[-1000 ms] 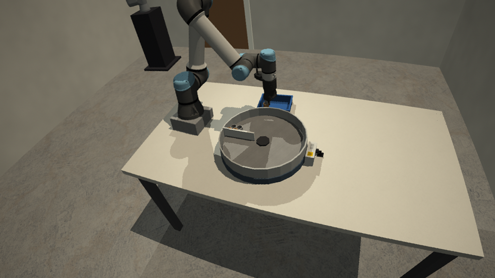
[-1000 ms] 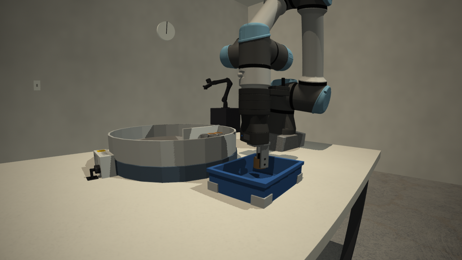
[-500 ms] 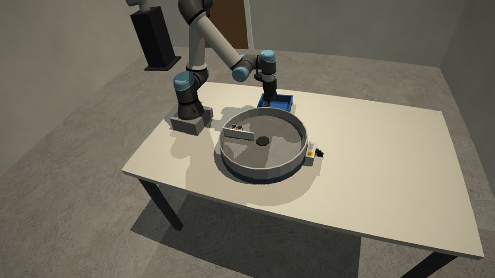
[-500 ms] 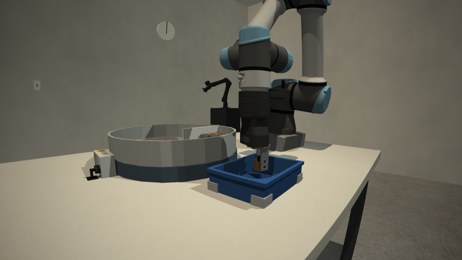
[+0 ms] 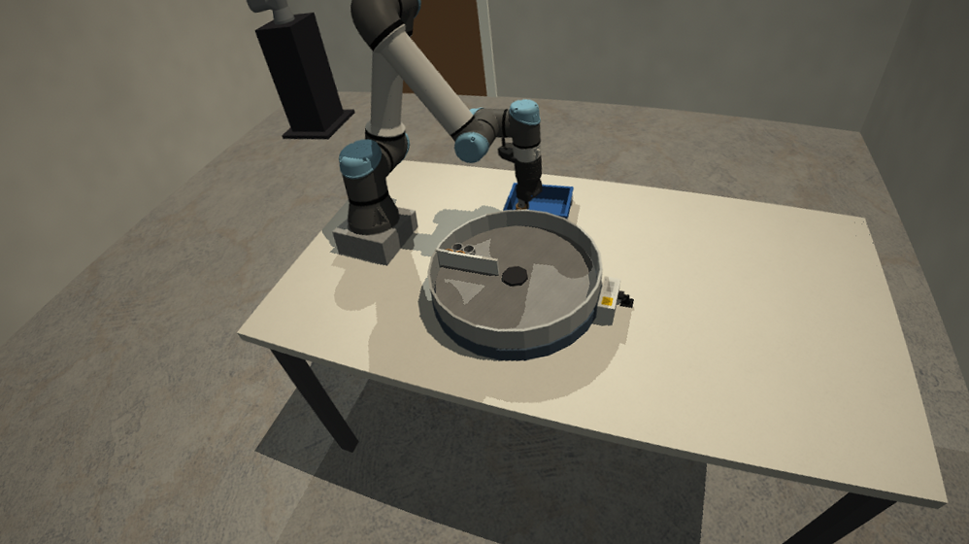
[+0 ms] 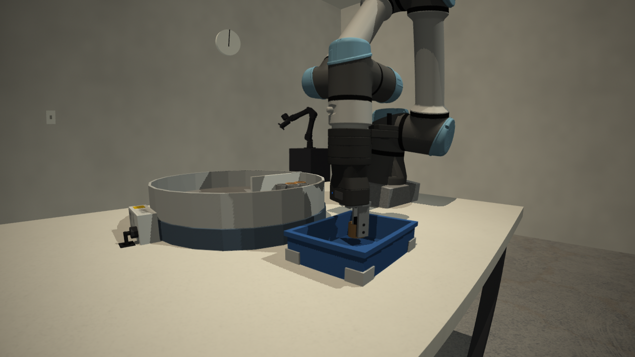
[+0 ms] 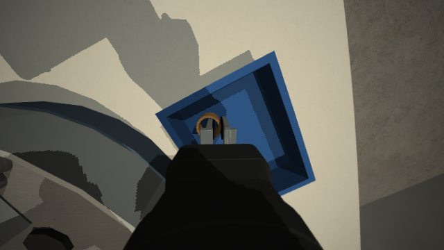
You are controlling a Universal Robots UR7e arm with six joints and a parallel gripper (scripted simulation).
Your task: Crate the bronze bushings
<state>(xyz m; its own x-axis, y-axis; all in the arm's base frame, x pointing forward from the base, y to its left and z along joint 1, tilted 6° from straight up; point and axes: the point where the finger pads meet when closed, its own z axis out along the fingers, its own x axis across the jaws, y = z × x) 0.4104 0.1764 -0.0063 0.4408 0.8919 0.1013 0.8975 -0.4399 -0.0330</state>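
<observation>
Now: hand 4 cm short of the blue crate, 2 cm to the right of it and 1 cm above it. The rest, counted from my hand: turning table: 32 cm to the right, 7 cm ahead, 1 cm above.
</observation>
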